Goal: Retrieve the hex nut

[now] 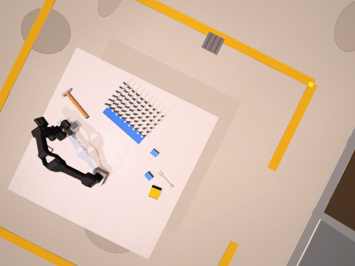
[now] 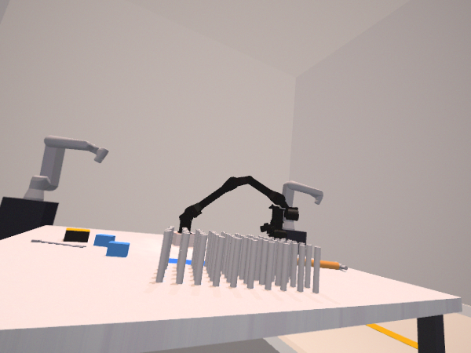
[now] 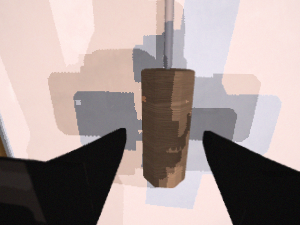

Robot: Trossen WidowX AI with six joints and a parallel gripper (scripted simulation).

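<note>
Now: the screwdriver 100 mm to the right of my gripper tip, 30 mm behind it and 20 mm below it. From my gripper tip the other things lie so: blue taped strip: 350 mm to the right, 290 mm ahead, 30 mm below; black hex key: 210 mm behind, 40 mm to the left, 30 mm below; grey wrench: 890 mm to the right, 110 mm ahead, 30 mm below.
</note>
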